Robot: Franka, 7 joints.
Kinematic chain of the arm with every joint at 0, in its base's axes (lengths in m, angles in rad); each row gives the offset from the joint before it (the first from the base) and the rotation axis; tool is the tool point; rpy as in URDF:
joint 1: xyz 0 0 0.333 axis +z
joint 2: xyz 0 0 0 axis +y
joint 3: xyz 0 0 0.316 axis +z
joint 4: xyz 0.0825 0 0 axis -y
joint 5: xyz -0.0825 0 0.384 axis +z
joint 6: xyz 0 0 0 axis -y
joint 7: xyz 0.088 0 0 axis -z
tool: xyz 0 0 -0.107 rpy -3.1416 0 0
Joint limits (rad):
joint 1: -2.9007..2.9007
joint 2: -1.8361..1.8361
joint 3: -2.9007..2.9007
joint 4: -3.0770..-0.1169
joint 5: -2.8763..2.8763
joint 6: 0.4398..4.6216
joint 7: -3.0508..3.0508
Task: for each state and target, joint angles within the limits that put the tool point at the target. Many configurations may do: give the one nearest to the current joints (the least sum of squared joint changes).
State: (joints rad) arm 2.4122 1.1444 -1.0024 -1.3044 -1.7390 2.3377 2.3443
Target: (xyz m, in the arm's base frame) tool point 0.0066 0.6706 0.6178
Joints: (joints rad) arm 2.6558 0.7968 -1.4759 -1.5415 -1.6864 2.1167 2.3443
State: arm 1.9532 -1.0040 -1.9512 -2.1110 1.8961 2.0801 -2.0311
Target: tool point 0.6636 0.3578 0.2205
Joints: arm 2.8381 -1.3903 -1.9960 -1.4064 1.9866 2.1670 -2.0311
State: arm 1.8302 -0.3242 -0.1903 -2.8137 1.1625 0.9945 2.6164
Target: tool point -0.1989 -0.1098 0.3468
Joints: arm 2.6065 -0.4561 0.4487 -2.9591 1.2187 0.7578 2.6164
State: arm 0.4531 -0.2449 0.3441 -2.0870 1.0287 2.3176 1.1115
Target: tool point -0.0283 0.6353 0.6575
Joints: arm 0.9104 0.1101 0.7318 -1.6046 1.0455 2.3807 1.1115
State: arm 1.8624 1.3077 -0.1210 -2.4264 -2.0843 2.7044 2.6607
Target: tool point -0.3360 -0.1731 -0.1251
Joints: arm 2.3210 1.6617 0.6276 -2.0356 -2.0253 2.7136 2.6607
